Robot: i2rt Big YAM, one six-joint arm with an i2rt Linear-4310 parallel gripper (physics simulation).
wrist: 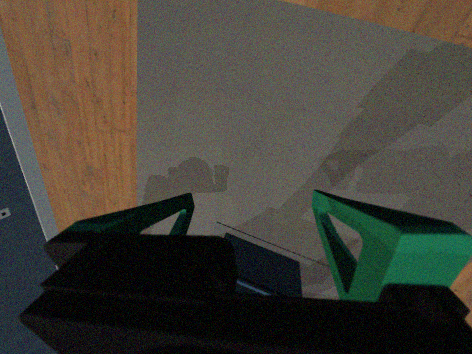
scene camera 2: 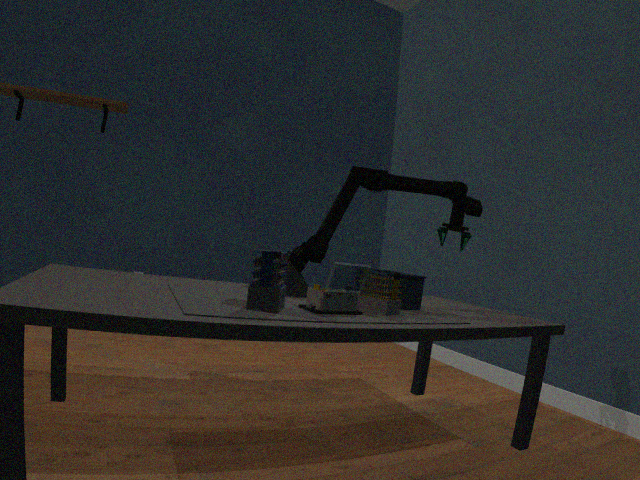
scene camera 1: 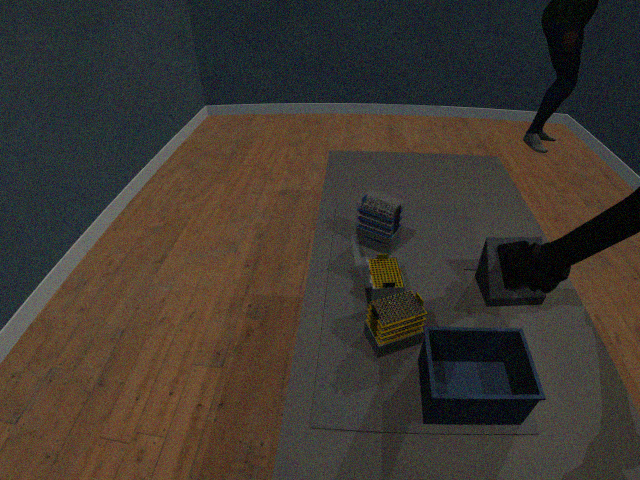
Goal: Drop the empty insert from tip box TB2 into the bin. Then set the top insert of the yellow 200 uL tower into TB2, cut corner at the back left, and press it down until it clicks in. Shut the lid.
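My gripper [scene camera 2: 451, 248] [wrist: 249, 198] is open and empty, high above the table's right part in the scene camera 2 view; its green fingers stand wide apart. The bin [scene camera 1: 474, 409] [scene camera 2: 414, 293] [wrist: 266, 261] is a dark blue open box, partly hidden by the gripper body in the wrist view. The yellow tower [scene camera 1: 400, 324] [scene camera 2: 380, 289], several stacked inserts on a grey base, stands beside the bin. The tip box [scene camera 2: 339, 300] in the middle has its clear lid [scene camera 2: 347, 276] raised. A yellow insert [scene camera 1: 385, 272] lies in its top. Its label and cut corner cannot be read.
A blue tower [scene camera 1: 379, 219] [scene camera 2: 267, 281] stands on the far side of the tip box. The arm's base block [scene camera 1: 516, 297] stands across from the boxes. The grey table [scene camera 1: 413, 173] [scene camera 2: 129, 294] carries shadows. A person's legs [scene camera 1: 560, 67] show beyond the table.
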